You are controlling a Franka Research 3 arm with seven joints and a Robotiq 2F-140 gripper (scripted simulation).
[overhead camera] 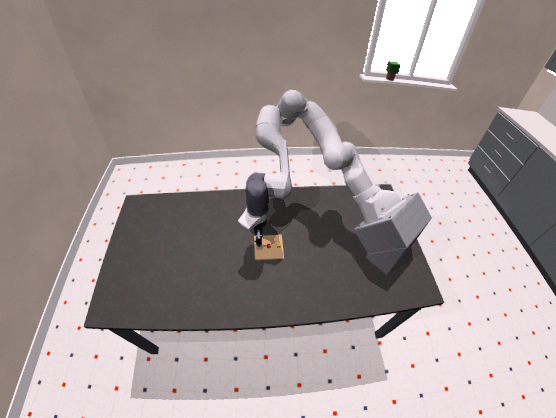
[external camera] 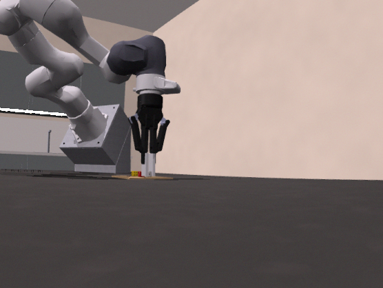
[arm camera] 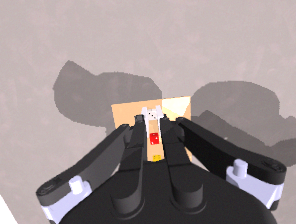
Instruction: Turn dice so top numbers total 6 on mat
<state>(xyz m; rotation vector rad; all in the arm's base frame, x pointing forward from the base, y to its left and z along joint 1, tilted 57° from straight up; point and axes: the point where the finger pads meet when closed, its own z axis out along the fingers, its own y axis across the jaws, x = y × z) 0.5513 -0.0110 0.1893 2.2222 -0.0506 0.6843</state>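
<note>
Right now my hand is 3 cm above the white die. From my hand the other things lie so: tan mat: 5 cm behind, 4 cm below, 1 cm to the left; then yellow die: 9 cm behind, 3 cm to the left, 3 cm below; then red die: 4 cm behind, 3 cm below, 1 cm to the left.
</note>
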